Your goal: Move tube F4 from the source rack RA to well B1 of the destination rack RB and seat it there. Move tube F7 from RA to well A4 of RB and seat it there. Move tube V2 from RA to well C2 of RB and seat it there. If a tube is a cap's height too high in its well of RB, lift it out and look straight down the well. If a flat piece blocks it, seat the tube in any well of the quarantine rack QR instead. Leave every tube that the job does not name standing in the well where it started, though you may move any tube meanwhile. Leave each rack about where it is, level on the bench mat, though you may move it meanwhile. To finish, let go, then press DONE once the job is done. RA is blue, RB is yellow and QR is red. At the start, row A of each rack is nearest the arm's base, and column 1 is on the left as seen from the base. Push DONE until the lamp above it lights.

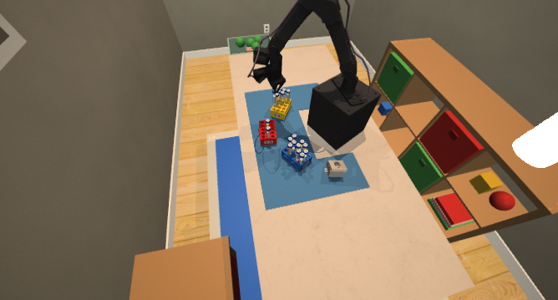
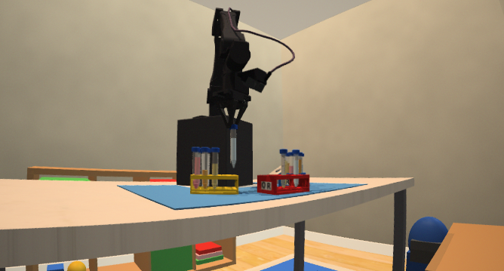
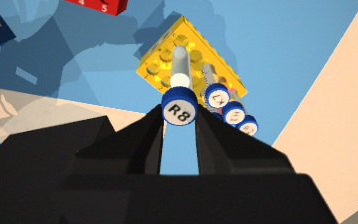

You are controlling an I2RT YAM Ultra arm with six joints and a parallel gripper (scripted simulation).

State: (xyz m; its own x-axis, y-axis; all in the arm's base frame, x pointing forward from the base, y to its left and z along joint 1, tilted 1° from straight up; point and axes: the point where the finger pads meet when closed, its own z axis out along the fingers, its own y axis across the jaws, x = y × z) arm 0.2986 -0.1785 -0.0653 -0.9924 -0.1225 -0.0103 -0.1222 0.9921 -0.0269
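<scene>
The tube R8 lies 10 mm ahead of my hand and 60 mm below it. Also, from my hand: red rack: 80 mm ahead, 130 mm to the left, 160 mm below; then rack RB: 40 mm behind, 20 mm to the right, 160 mm below; then tube: 80 mm ahead, 130 mm to the left, 120 mm below.
</scene>
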